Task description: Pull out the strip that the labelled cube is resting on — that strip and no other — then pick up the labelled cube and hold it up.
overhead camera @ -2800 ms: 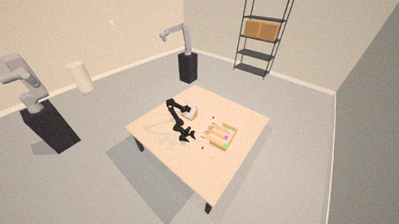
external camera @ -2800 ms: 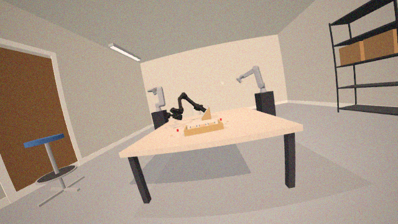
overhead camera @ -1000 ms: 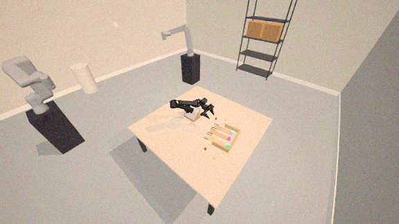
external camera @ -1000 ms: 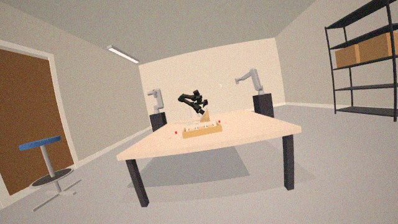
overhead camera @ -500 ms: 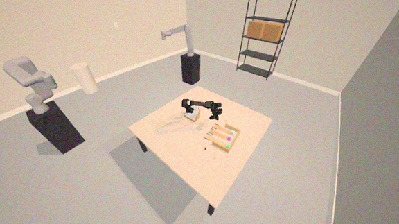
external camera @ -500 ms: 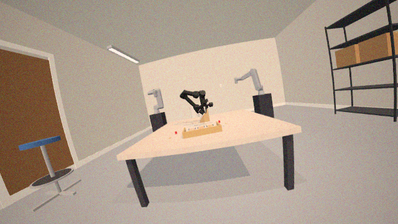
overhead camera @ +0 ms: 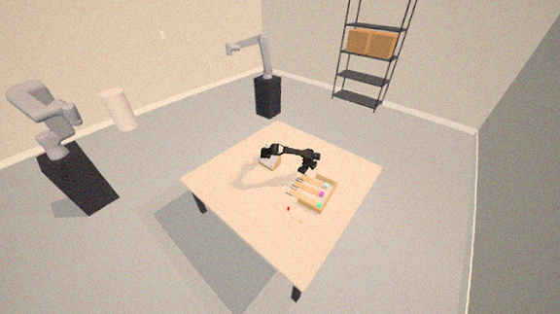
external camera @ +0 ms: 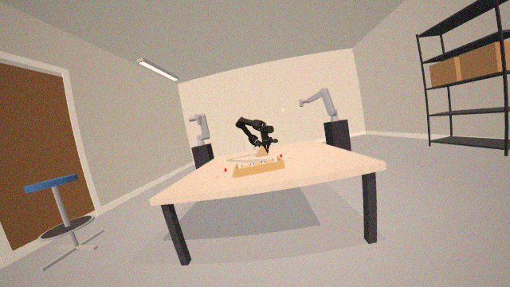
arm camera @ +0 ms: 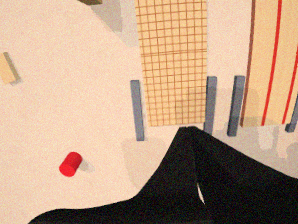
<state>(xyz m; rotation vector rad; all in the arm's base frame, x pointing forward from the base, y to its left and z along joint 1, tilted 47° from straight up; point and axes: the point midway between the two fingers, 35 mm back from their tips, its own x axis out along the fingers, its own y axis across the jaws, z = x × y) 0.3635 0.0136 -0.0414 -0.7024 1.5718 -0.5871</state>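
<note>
My gripper tip is now 90 mm short of the tan gridded strip, 70 mm above it and 10 mm to the right of it.
</note>
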